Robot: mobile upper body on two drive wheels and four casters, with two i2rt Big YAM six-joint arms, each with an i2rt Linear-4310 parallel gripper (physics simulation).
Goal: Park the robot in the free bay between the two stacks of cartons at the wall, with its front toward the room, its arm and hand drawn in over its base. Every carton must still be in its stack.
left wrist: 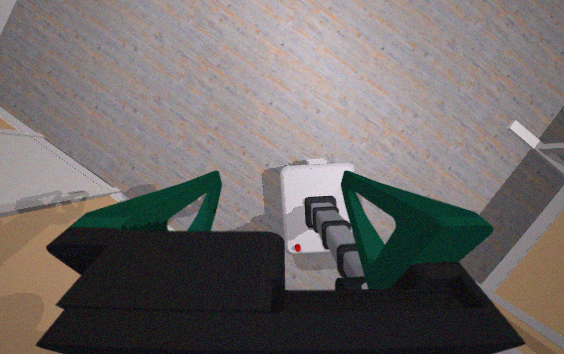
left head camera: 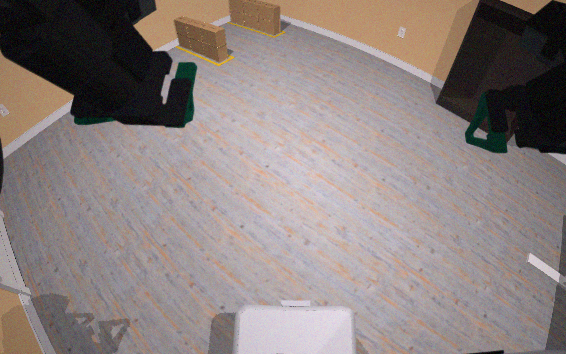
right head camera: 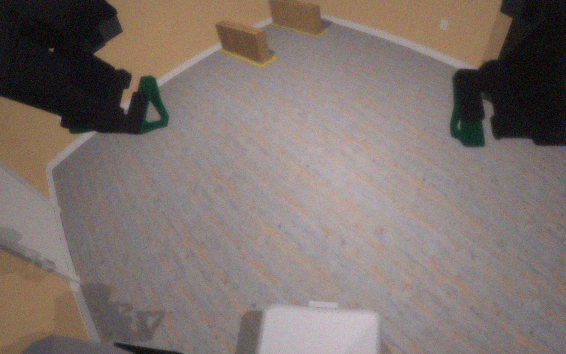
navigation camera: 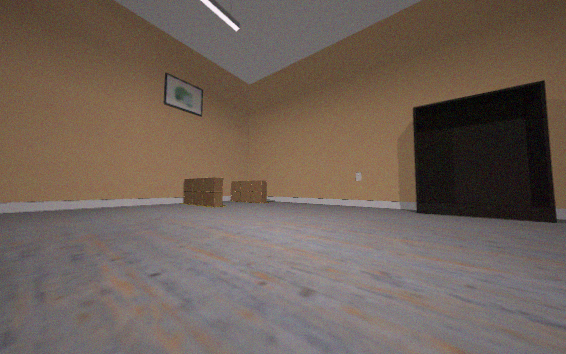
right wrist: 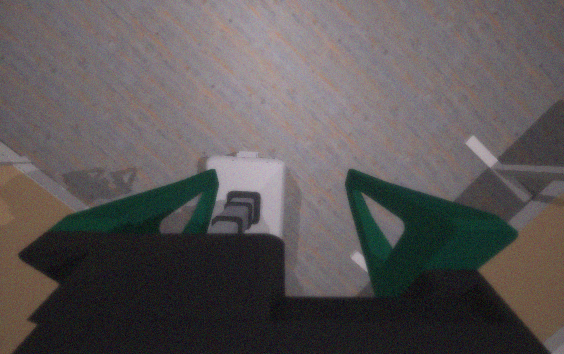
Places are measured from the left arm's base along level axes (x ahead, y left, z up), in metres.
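Where they show: left gripper, fingertip midpoint: (left wrist: pixel 281 177) (left head camera: pixel 157 114) (right head camera: pixel 141 121); right gripper, fingertip midpoint: (left head camera: pixel 492 139) (right head camera: pixel 488 131) (right wrist: pixel 281 176).
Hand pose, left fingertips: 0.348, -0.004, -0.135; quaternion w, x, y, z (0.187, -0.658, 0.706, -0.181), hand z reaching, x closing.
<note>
After its pixels a point has its place, as x, y, z.
The nearer carton stack (left head camera: pixel 200 40) {2.798, 0.776, -1.212} (right head camera: pixel 242 42) {2.794, 0.767, -1.206} (navigation camera: pixel 202 192) and the farther carton stack (left head camera: pixel 255 17) {3.471, 0.263, -1.238} (right head camera: pixel 296 16) (navigation camera: pixel 249 191) {3.461, 0.252, -1.231} stand upright across the room near the corner, with a gap between them and yellow lines at their feet. Their cartons look neatly stacked. The robot's white base (left head camera: pixel 295 332) {0.200, -0.224, -1.150} (right head camera: pixel 320 332) {0.208, -0.229, -1.150} (left wrist: pixel 294 185) {0.190, -0.058, -1.150} (right wrist: pixel 270 182) {0.172, -0.389, -1.150} is far from both, its front toward that corner. My left gripper (left wrist: pixel 281 177) {0.348, -0.004, -0.135} and my right gripper (right wrist: pixel 281 176) {0.334, -0.447, -0.138} are open and empty, held high and out to the sides ahead of the base.
A black open cabinet (left head camera: pixel 462 75) {2.260, -1.846, -1.126} (navigation camera: pixel 475 165) {2.055, -2.120, -0.944} stands by the right wall. A white panel (left head camera: pixel 9 260) {0.365, 1.686, -1.331} (right head camera: pixel 30 210) {0.524, 1.882, -1.021} (left wrist: pixel 35 167) {0.430, 1.763, -1.106} is at the left wall. A white strip (left head camera: pixel 544 267) (left wrist: pixel 524 133) (right wrist: pixel 481 150) lies at the right. A framed picture (navigation camera: pixel 183 95) {3.077, 1.213, 0.211} hangs above the nearer stack.
</note>
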